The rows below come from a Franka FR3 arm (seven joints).
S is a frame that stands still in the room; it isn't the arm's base.
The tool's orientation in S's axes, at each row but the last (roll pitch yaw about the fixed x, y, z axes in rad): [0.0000 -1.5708 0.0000]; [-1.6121 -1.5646 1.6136]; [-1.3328 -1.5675 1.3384]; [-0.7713 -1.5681 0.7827]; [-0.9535 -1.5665 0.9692]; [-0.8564 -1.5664 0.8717]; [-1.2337 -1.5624 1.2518]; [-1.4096 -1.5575 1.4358]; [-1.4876 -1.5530 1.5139]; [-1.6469 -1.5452 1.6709]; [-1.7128 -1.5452 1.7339]
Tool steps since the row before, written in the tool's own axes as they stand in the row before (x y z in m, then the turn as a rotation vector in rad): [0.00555 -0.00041 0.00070 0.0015 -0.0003 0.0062]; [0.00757 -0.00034 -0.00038 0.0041 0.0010 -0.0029]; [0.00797 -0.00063 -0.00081 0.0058 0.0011 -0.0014]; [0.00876 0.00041 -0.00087 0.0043 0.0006 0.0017]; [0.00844 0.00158 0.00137 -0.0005 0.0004 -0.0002]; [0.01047 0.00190 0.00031 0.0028 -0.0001 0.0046]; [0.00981 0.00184 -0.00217 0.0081 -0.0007 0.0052]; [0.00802 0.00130 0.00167 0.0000 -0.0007 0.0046]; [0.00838 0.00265 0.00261 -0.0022 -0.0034 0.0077]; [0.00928 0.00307 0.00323 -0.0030 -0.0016 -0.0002]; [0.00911 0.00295 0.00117 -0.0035 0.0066 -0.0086]
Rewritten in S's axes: [-0.00070 -0.00041 0.00555 -0.0062 -0.0003 0.0015]; [0.00038 -0.00029 0.00757 0.0029 0.0010 0.0041]; [0.00082 -0.00060 0.00797 0.0014 0.0011 0.0058]; [0.00088 0.00044 0.00876 -0.0017 0.0006 0.0043]; [-0.00137 0.00159 0.00844 0.0002 0.0004 -0.0005]; [-0.00031 0.00193 0.01046 -0.0046 -0.0002 0.0028]; [0.00216 0.00196 0.00979 -0.0052 -0.0007 0.0081]; [-0.00169 0.00136 0.00801 -0.0046 -0.0008 0.0000]; [-0.00267 0.00273 0.00834 -0.0076 -0.0036 -0.0021]; [-0.00333 0.00323 0.00919 0.0002 -0.0017 -0.0030]; [-0.00127 0.00315 0.00903 0.0085 0.0067 -0.0036]
